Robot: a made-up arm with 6 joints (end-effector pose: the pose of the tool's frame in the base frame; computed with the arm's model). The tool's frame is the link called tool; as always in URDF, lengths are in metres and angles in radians. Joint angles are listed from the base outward.
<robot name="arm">
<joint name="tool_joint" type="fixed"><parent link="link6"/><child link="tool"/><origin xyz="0 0 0"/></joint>
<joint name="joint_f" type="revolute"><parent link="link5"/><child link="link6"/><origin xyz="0.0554 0.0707 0" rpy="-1.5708 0 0"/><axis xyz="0 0 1"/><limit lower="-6.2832" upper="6.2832"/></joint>
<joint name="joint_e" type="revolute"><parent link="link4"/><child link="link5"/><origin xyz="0 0 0" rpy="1.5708 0 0"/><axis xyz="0 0 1"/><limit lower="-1.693" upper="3.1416"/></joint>
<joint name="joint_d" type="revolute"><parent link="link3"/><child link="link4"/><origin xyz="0.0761 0.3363 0" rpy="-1.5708 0 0"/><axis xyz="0 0 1"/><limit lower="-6.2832" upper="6.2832"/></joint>
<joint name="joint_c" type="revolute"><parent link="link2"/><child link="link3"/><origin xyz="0.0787 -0.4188 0"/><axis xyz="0 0 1"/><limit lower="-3.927" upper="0.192"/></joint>
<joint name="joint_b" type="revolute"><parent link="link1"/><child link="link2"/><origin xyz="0 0 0" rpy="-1.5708 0 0"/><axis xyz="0 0 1"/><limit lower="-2.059" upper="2.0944"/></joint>
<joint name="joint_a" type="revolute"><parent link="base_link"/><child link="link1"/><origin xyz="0 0 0.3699"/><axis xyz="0 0 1"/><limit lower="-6.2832" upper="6.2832"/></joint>
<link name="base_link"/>
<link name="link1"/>
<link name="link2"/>
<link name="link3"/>
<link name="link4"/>
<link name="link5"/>
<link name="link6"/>
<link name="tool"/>
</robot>
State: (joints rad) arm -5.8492 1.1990 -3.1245 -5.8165 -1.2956 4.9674
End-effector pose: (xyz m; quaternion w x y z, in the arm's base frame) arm 0.6054 0.2394 0.6946 0.3501 0.1439 -0.1706 0.9097
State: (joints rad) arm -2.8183 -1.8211 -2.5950 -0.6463 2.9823 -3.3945
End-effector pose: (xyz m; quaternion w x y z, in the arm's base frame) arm 0.6468 0.2586 0.4003 0.1899 0.7619 -0.0552 -0.6167
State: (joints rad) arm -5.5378 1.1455 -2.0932 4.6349 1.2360 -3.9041
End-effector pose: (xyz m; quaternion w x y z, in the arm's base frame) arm 0.6170 0.5036 0.2955 0.1031 0.7067 -0.2585 0.6505
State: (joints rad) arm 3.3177 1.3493 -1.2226 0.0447 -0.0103 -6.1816
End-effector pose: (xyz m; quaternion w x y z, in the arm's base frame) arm -0.4982 -0.0861 -0.0347 0.0574 -0.0149 0.9982 0.0096
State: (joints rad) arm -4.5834 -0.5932 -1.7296 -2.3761 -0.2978 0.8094
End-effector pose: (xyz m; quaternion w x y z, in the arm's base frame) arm -0.0633 0.0912 1.0427 0.0983 0.1248 -0.4849 -0.8600
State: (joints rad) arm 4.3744 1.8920 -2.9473 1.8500 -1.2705 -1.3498
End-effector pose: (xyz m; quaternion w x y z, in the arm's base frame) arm -0.2961 -0.5991 0.0591 0.5465 0.0104 -0.8290 -0.1179
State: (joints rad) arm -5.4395 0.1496 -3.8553 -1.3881 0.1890 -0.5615
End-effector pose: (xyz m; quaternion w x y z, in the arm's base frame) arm -0.1318 -0.0873 1.0793 0.4827 0.0426 -0.2721 0.8313
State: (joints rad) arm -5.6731 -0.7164 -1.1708 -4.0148 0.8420 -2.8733
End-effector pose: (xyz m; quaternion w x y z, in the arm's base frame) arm 0.1251 0.1023 0.9516 0.1861 -0.1205 -0.3926 -0.8926
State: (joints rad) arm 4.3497 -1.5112 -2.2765 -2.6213 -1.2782 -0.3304
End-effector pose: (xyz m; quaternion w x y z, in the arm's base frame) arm 0.2514 0.5453 0.7137 0.5234 0.0690 0.3605 -0.7690
